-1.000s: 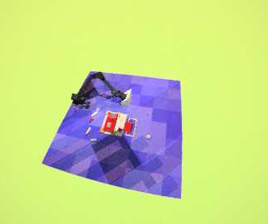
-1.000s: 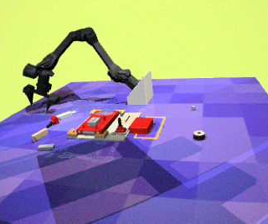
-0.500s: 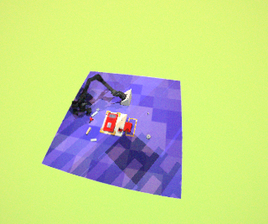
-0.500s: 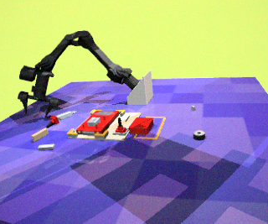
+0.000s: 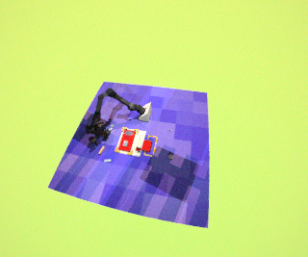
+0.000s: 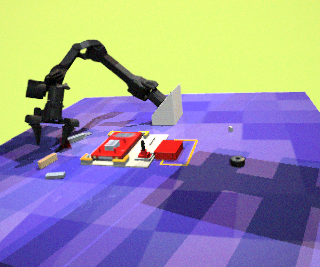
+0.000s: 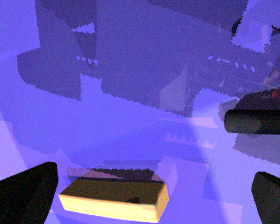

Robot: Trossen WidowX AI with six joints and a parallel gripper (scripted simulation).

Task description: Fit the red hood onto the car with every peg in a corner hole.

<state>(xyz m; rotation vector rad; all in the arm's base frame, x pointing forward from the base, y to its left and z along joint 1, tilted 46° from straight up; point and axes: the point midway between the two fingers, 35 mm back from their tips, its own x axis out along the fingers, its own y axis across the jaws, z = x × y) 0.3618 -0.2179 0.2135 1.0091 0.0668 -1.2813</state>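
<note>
My gripper tip is 6 cm short of the wooden block, 3 cm above it and 2 cm to the right of it. Round my gripper tip: small cube (59 cm to the left, 26 cm behind, 3 cm below); red hood (41 cm to the left, 6 cm behind, 3 cm below).
</note>
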